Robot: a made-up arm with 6 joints. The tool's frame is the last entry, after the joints.
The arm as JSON. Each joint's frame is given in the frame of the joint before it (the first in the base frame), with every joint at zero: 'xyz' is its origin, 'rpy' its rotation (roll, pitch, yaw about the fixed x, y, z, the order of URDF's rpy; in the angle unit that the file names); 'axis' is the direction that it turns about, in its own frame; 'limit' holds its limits. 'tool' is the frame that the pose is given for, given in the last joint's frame.
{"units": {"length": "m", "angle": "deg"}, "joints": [
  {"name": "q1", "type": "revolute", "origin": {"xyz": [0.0, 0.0, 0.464], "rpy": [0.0, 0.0, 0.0]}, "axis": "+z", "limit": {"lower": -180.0, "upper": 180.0}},
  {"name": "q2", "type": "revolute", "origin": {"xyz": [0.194, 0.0, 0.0], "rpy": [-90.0, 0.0, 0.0]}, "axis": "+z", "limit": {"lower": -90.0, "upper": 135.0}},
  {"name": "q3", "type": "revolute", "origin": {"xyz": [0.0, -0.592, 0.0], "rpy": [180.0, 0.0, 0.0]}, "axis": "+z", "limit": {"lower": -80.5, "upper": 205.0}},
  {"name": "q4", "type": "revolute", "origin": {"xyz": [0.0, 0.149, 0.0], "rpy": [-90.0, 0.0, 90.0]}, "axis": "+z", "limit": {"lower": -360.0, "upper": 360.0}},
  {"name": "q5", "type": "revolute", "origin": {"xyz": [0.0, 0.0, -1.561], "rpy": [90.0, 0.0, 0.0]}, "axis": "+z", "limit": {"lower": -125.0, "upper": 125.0}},
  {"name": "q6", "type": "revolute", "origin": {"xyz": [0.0, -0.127, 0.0], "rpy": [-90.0, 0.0, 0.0]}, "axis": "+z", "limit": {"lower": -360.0, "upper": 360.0}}
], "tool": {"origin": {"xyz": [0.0, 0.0, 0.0], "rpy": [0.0, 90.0, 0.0]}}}
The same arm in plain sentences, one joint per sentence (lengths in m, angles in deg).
The arm has six revolute joints in a row. What follows holds with every joint at zero, and every direction is one of the base frame's. Joint 1 lies 0.4640 m along +z from the base frame's origin and rotates about +z, from -180.00 to 180.00 deg. Joint 2 lies 0.1940 m along +x from joint 1 and rotates about +y, from -90.00 to 135.00 deg. Joint 3 lies 0.5920 m along +z from joint 2 and rotates about -y, from -80.50 to 205.00 deg. Joint 4 lies 0.1490 m along +z from joint 3 and rotates about -x, from -360.00 to 360.00 deg. Joint 5 lies 1.5610 m along +x from joint 4 and rotates about -y, from -125.00 to 125.00 deg. Joint 6 lies 0.1270 m along +x from joint 5 and rotates about -x, from -360.00 to 360.00 deg. The tool frame, which is the frame that the pose is given for, lies at the same point as joint 6; its axes are parallel to the base frame's.
